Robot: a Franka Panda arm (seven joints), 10 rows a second.
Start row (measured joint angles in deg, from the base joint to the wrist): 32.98, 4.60, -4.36, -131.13, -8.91, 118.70, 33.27
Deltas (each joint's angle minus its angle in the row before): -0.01, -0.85, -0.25, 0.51, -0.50, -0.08, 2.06; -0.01, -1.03, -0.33, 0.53, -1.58, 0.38, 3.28; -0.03, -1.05, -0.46, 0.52, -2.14, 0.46, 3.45; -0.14, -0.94, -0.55, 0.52, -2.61, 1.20, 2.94; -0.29, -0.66, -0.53, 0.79, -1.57, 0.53, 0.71
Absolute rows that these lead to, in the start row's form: 32.97, 3.75, -4.61, -130.62, -9.41, 118.62, 35.33; 32.96, 2.72, -4.94, -130.09, -10.99, 119.00, 38.61; 32.93, 1.67, -5.40, -129.57, -13.13, 119.46, 42.06; 32.79, 0.73, -5.95, -129.05, -15.74, 120.66, 45.00; 32.50, 0.07, -6.48, -128.26, -17.31, 121.19, 45.71
